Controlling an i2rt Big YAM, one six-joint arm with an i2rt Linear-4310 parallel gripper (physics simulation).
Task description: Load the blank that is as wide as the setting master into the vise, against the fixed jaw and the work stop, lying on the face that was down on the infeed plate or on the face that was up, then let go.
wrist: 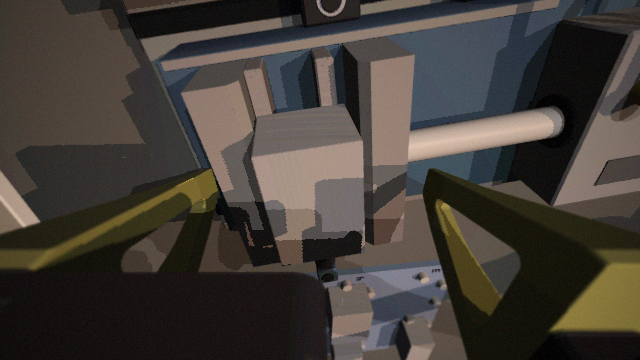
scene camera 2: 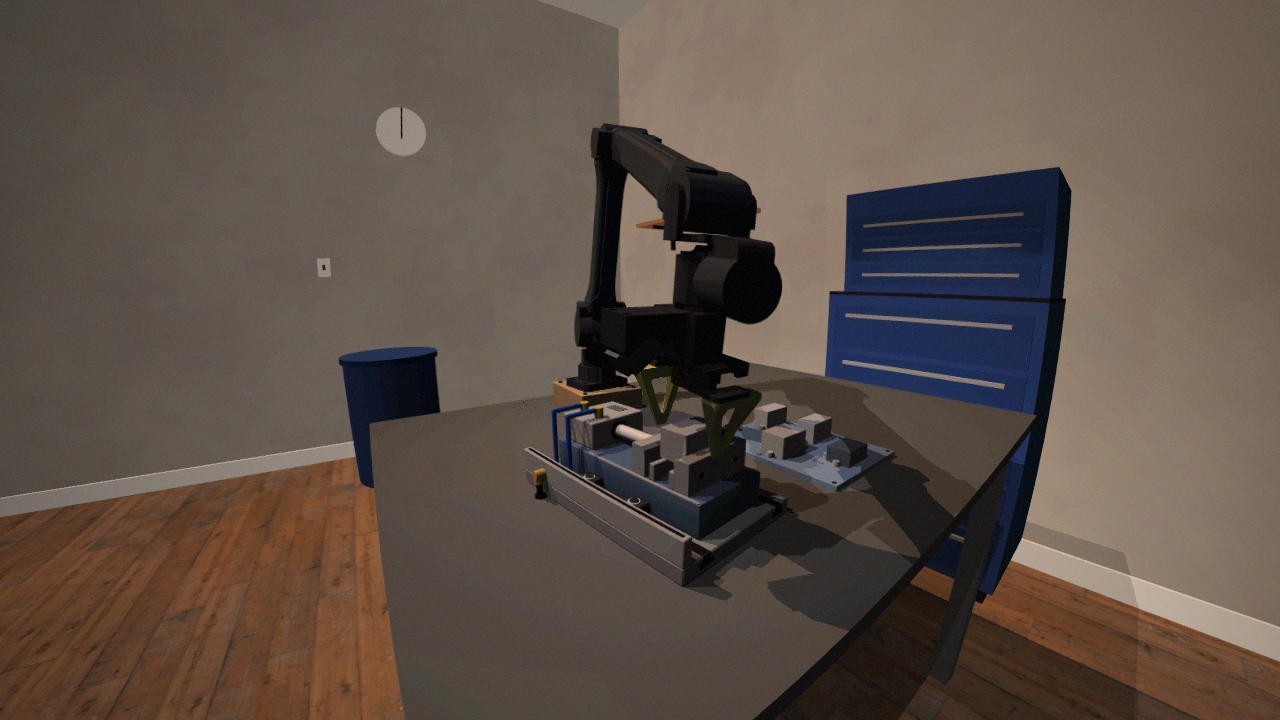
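Where they show: gripper, fingertip midpoint: (wrist: 320,180) (scene camera 2: 686,439); arm's base, link origin: (scene camera 2: 597,384).
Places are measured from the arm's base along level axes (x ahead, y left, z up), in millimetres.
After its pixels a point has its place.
A grey block-shaped blank (scene camera 2: 684,440) @(x 479, y -242, z 60 mm) (wrist: 310,175) @(x 462, y -231, z 66 mm) sits between the vise jaws, its top standing above them. The fixed jaw (scene camera 2: 707,472) (wrist: 217,115) is at its left in the wrist view; the moving jaw (scene camera 2: 645,456) (wrist: 390,110), on a pale rod, is close at its right. Whether the blank touches either jaw is hard to tell. Two thin upright strips (wrist: 257,85) @(x 477, y -255, z 29 mm) (wrist: 325,75) @(x 448, y -255, z 30 mm) stand between the jaws beyond it. My gripper (scene camera 2: 690,436) @(x 458, y -215, z 48 mm) (wrist: 320,180) @(x 458, y -215, z 48 mm) is open, with one yellow finger on each side of the blank, apart from it. The blank's underside and its contact with the work stop are hidden.
The blue infeed plate (scene camera 2: 819,473) @(x 532, y -6, z -42 mm) (wrist: 387,281) @(x 397, y 13, z -42 mm) holds several grey blocks and small pegs beside the vise. The vise's blue base (scene camera 2: 711,513) @(x 522, y -248, z -7 mm) stands behind a long grey rail (scene camera 2: 617,517) @(x 449, y -311, z -16 mm). The cylinder housing (scene camera 2: 601,429) @(x 332, y -241, z 35 mm) with blue hoses is at the rod's far end.
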